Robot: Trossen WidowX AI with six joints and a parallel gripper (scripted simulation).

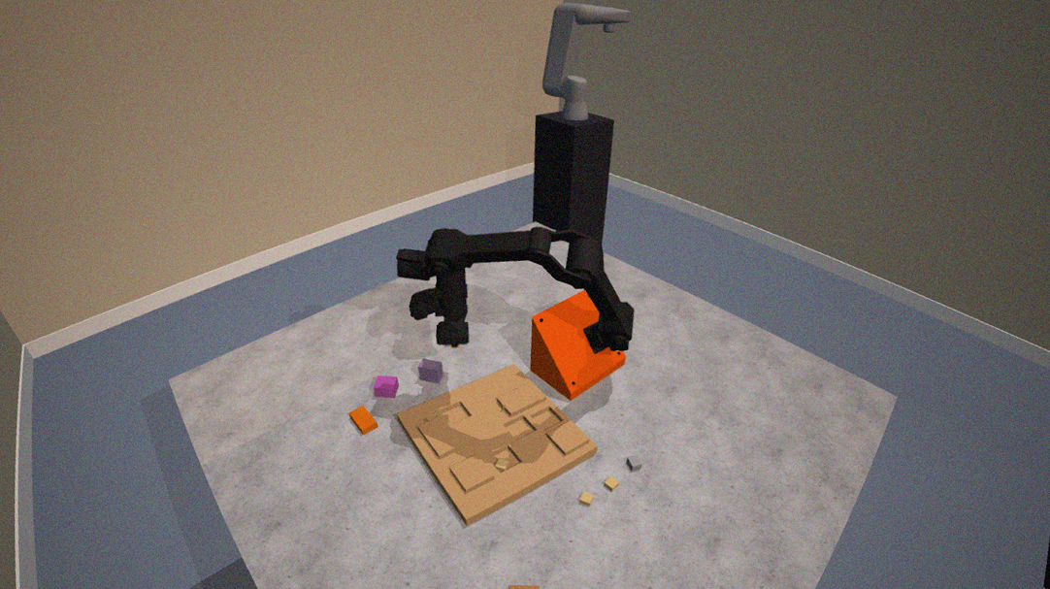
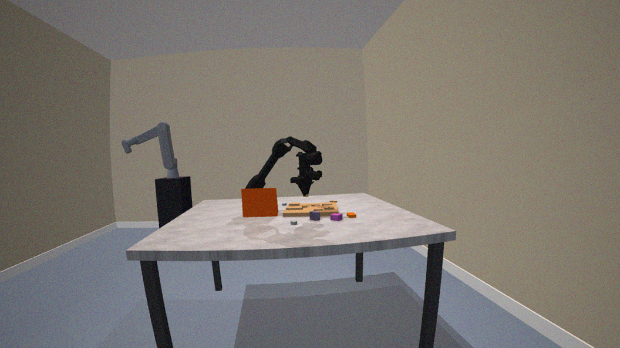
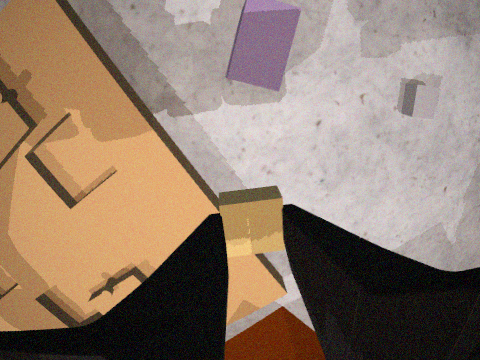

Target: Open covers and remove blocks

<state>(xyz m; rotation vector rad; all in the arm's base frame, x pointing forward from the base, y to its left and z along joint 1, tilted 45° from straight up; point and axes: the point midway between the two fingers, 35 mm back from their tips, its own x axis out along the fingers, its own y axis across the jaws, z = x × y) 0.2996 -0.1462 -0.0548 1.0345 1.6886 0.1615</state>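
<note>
Right now the tan puzzle board is 20 cm to the left of my gripper tip, 10 cm below it and 4 cm ahead of it. From my gripper tip the other things lie so: magenta block (15 cm ahead, 10 cm below, 7 cm to the right); then purple block (10 cm below, 5 cm to the right, 4 cm ahead); then orange block (23 cm ahead, 11 cm below, 2 cm to the right).
</note>
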